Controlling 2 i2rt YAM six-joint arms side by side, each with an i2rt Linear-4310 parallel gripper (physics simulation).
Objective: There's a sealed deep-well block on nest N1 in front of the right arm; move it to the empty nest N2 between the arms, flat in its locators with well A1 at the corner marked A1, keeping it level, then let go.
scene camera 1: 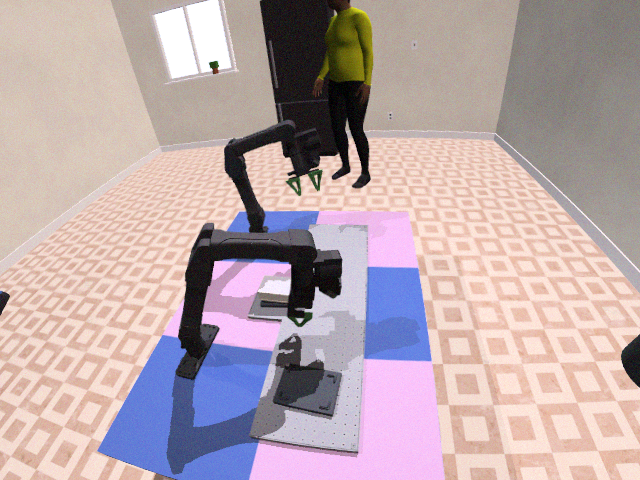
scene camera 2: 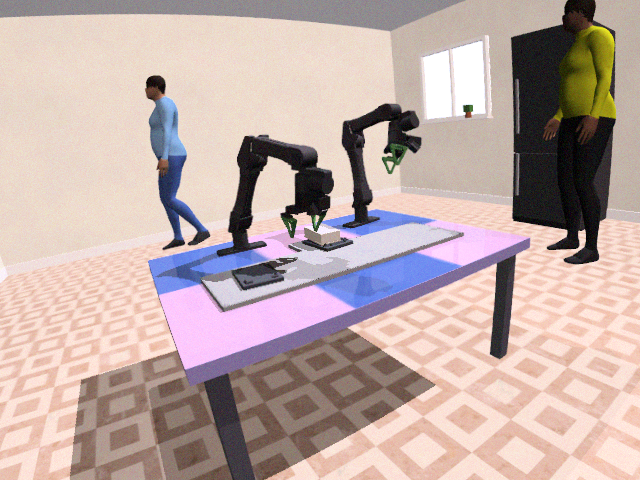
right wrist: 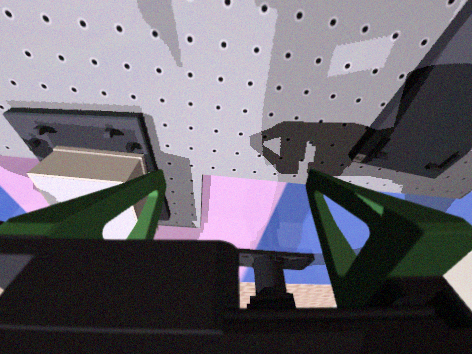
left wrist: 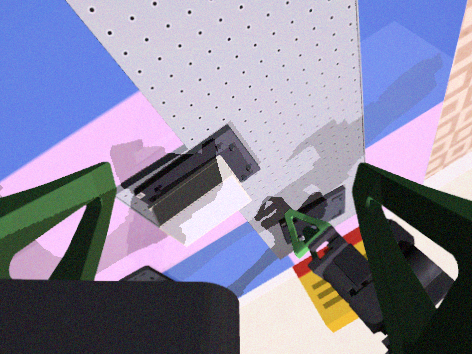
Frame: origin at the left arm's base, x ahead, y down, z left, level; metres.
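Where they show: left gripper, between the fingertips: (scene camera 1: 309, 193) (scene camera 2: 393, 169) (left wrist: 234, 176); right gripper, between the fingertips: (scene camera 1: 300, 313) (scene camera 2: 303, 234) (right wrist: 235, 177) (left wrist: 296, 220); left arm's base, origin of its link: (scene camera 2: 361, 222); right arm's base, origin of its link: (scene camera 1: 198, 350) (scene camera 2: 242, 249) (right wrist: 266, 257).
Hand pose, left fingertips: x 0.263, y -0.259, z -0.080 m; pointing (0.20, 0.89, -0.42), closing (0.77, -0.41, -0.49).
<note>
Each offset is from my left fingertips to the centre of the thing. Level surfaces: height alone.
The pale sealed block {dz -0.283, dx -0.134, dy +0.208 m} (scene camera 1: 275, 288) (scene camera 2: 322, 236) (left wrist: 215, 210) (right wrist: 85, 165) rests on the dark nest N2 {dz -0.276, dx -0.116, dy +0.235 m} (scene camera 2: 345, 241) (left wrist: 242, 155) (right wrist: 80, 122) between the arms. It looks level; some locators show beside it, and I cannot tell whether it is fully seated or where well A1 is. Nest N1 {dz -0.635, dx -0.040, dy +0.237 m} (scene camera 1: 307, 395) (scene camera 2: 258, 275) (right wrist: 435, 130) is bare. My right gripper (scene camera 1: 299, 320) (scene camera 2: 304, 230) (right wrist: 235, 177) is open and empty, above the board between the nests, beside and apart from the block. My left gripper (scene camera 1: 308, 192) (scene camera 2: 393, 166) (left wrist: 234, 176) is open and empty, high above the table's far end.
Both nests stand on a light perforated board {dy +0.246 m} (scene camera 1: 348, 289) (scene camera 2: 403, 242) (left wrist: 250, 65) (right wrist: 215, 100). The right arm's base (scene camera 1: 192, 361) is near the table's left edge in scene camera 1. A person in yellow (scene camera 1: 348, 46) (scene camera 2: 589, 77) stands beyond the table; another in blue (scene camera 2: 168, 129) is behind it.
</note>
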